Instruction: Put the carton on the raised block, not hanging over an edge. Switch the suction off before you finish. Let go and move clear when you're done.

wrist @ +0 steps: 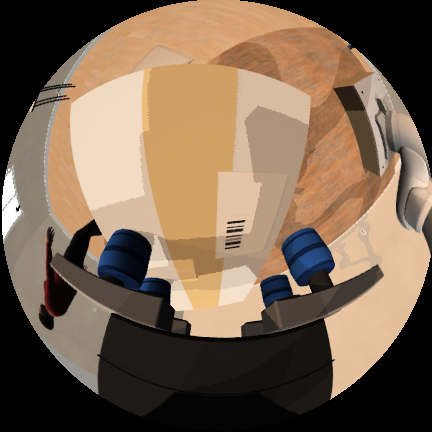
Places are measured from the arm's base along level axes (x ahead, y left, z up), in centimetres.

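Pixels of known places: end effector, tool point: point(218, 267).
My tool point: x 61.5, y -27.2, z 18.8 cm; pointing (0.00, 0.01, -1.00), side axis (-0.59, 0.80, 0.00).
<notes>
Behind a point stands the place of what it marks.
The carton point(190, 125) @(y -35.3, x 53.4, z 18.5 cm) fills the middle of the wrist view, with a tan tape band down its centre and a barcode label on its right half. My suction gripper point(216, 260) @(y -27.2, x 61.5, z 18.8 cm), with four blue cups, is against the carton and holds it; the contact itself is partly hidden. A pale flat shape point(159, 57) shows behind the carton's upper edge and may be the raised block; most of it is hidden, and I cannot tell how the carton's underside stands relative to it.
The robot's own base plinth point(361, 125) @(y -7.3, x 13.5, z -4.7 cm) and pale arm point(414, 175) are at the right. A person in red point(56, 290) is at the lower left, near the wall. Wood floor point(320, 145) @(y -10.8, x 32.2, z -10.1 cm) with shadows shows beside the carton.
</notes>
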